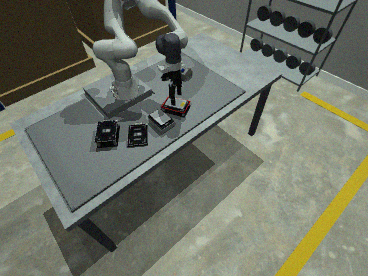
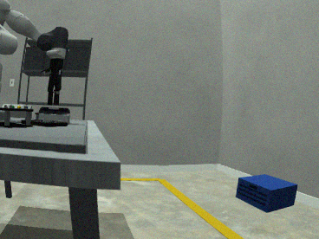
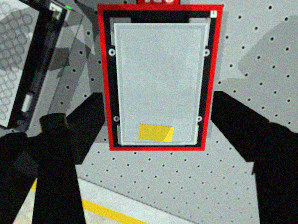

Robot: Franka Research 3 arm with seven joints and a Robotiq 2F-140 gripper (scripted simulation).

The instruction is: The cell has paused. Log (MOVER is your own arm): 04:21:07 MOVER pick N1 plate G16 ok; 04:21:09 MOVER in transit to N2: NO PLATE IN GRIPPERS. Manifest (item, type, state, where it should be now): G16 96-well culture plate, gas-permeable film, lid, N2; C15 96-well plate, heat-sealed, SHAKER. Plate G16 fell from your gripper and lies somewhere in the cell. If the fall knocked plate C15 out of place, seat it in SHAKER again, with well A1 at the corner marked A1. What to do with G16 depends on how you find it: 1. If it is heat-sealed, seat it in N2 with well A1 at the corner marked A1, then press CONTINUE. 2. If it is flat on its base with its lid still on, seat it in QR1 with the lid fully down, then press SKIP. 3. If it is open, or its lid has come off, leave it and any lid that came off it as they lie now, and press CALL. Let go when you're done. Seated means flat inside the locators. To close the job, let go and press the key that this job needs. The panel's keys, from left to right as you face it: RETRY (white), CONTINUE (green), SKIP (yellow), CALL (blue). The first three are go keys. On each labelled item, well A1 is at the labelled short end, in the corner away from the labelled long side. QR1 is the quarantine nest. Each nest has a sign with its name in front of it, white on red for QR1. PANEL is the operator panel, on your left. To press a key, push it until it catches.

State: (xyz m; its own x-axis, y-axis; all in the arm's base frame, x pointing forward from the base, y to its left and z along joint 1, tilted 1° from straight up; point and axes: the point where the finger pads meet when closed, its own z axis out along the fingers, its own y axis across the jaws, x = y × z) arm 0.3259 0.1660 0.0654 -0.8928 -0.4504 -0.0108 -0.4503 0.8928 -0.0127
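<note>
Right now my hand is 50 mm above the plate lid and 10 mm past it. Also, from my hand: blue CALL key 270 mm to the left, 230 mm behind, 40 mm below; then QR1 nest 70 mm below, 10 mm behind; then white-topped plate 160 mm to the right, 40 mm below, 30 mm ahead.
</note>
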